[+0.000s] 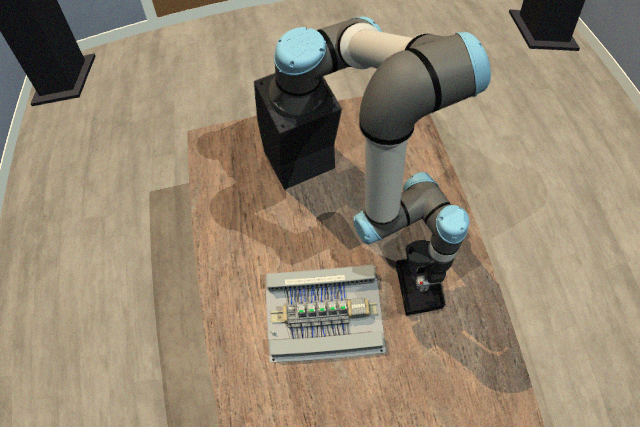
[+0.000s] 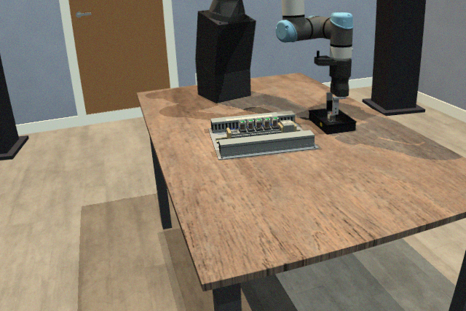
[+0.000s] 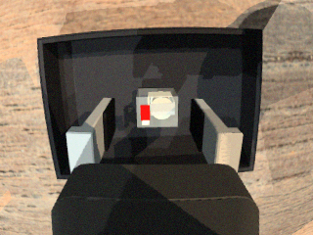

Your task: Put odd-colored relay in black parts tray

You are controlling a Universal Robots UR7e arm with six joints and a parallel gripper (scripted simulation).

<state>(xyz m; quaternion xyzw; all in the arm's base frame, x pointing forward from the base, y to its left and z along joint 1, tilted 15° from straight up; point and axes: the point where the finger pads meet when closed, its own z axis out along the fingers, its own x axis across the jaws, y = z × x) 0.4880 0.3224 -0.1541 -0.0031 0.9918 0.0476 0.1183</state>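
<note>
Right now the black parts tray is 50 mm below my hand. From my hand the other things lie so: grey relay panel 280 mm to the right, 60 mm ahead, 40 mm below.
</note>
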